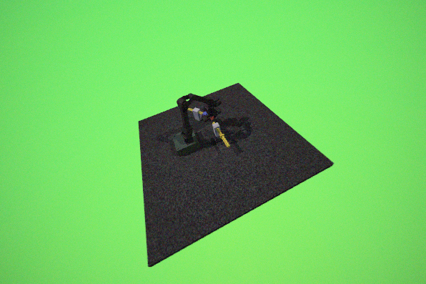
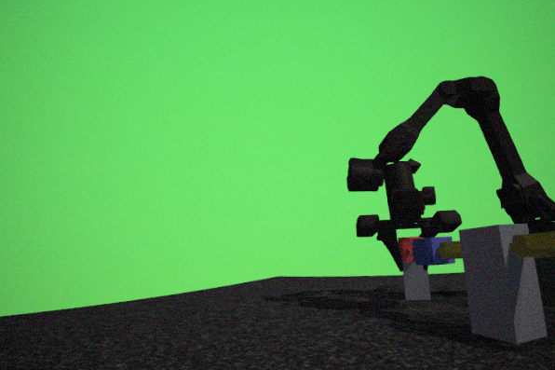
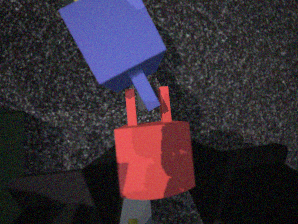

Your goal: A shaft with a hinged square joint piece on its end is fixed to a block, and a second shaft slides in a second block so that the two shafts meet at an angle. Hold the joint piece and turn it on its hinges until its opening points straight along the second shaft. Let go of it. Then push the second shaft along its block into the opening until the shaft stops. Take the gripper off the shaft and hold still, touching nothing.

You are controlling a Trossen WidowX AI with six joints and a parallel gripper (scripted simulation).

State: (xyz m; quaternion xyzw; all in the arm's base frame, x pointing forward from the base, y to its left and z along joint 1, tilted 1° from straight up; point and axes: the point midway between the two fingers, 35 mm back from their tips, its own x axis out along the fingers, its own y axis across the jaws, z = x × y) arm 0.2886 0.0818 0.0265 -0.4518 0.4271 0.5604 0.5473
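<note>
My gripper tip is 10 mm to the right of the red joint piece and 40 mm below it.
</note>
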